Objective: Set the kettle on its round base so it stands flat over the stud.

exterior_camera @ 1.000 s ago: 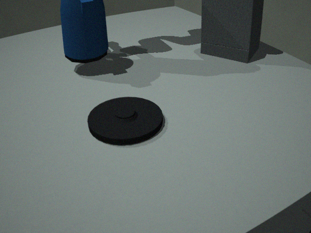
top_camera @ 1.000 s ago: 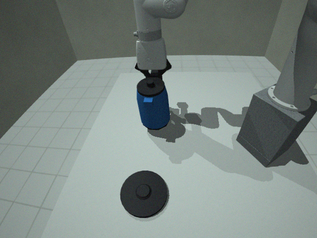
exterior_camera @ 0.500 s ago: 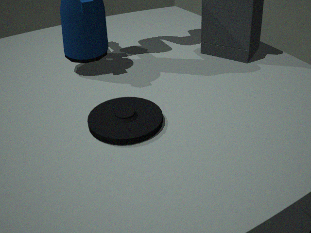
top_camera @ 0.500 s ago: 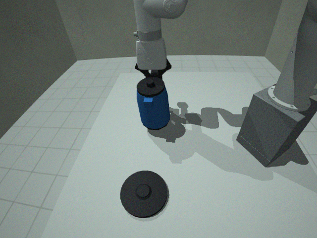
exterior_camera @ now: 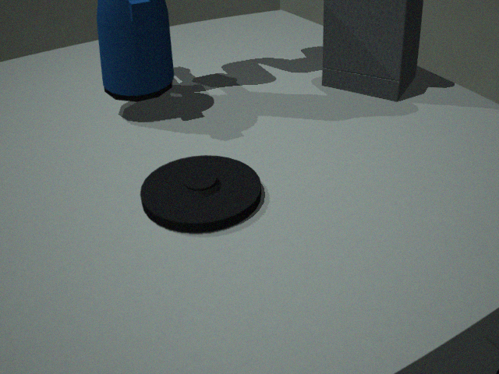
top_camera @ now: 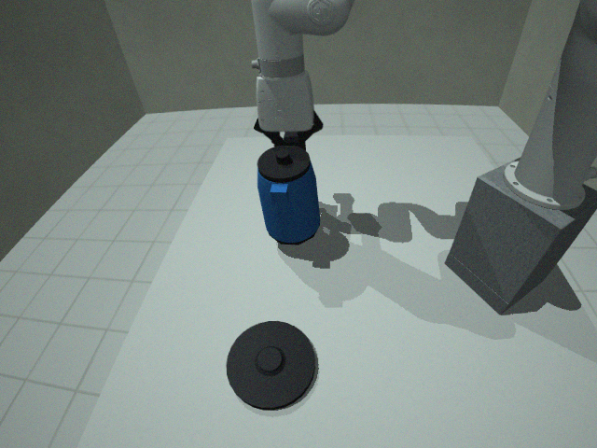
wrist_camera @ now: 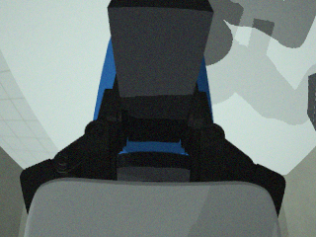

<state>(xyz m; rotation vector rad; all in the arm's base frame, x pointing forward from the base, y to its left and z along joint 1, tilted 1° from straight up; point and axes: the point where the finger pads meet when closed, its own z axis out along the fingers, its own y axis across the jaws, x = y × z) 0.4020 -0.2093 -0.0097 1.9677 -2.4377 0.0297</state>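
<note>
The blue kettle is 10 mm ahead of my hand, 30 mm to the left of it and 60 mm below it. Also, from my hand: round black base (70 mm ahead, 340 mm to the left, 200 mm below).
</note>
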